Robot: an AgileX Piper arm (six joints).
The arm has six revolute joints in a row. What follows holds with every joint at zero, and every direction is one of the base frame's. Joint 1 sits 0.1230 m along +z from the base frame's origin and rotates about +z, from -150.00 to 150.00 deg. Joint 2 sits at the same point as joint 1 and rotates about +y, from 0.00 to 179.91 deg. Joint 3 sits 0.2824 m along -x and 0.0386 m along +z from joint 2 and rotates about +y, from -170.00 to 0.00 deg. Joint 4 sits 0.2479 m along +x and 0.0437 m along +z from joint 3 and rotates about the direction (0.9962, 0, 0.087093), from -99.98 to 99.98 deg. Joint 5 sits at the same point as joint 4 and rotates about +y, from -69.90 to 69.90 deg. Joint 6 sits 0.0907 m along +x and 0.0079 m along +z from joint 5 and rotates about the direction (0.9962, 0, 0.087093), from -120.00 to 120.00 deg. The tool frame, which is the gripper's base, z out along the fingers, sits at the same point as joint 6; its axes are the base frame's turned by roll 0.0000, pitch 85.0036 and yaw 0.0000 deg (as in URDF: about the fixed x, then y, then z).
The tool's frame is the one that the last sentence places.
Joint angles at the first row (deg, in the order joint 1, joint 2, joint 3, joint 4, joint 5, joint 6):
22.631 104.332 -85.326 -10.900 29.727 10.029
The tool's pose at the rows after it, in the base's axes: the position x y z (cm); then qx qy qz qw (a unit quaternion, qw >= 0):
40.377 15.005 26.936 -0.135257 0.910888 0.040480 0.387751
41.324 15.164 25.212 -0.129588 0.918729 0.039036 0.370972
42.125 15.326 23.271 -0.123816 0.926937 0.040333 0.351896
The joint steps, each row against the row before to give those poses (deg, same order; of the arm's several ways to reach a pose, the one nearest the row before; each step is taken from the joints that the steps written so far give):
-1.177 2.554 -0.276 0.244 -1.273 1.796
-0.284 3.040 -1.125 0.312 0.154 0.419
-0.270 3.034 -0.790 0.974 -0.024 0.000

